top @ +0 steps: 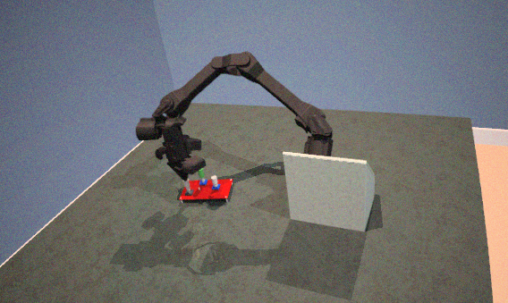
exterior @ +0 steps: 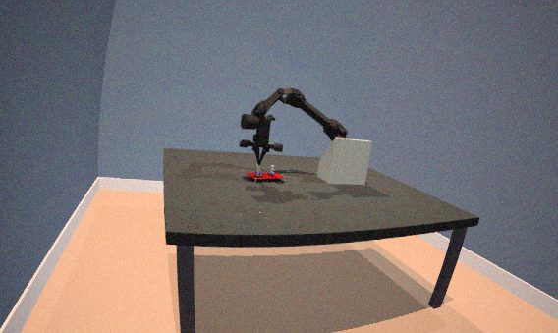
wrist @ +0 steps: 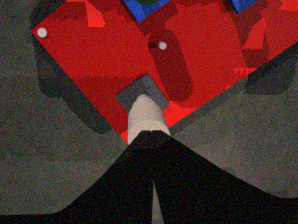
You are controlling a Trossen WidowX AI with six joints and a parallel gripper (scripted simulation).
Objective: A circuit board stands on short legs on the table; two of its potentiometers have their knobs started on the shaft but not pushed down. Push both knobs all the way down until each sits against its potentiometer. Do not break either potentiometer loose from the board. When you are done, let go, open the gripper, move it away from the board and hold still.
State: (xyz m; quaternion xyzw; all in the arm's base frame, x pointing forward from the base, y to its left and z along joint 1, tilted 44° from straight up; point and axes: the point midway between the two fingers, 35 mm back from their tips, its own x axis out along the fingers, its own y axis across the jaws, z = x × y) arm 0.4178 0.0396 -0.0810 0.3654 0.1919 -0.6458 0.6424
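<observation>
My gripper tip is now 20 mm above the grey knob.
</observation>
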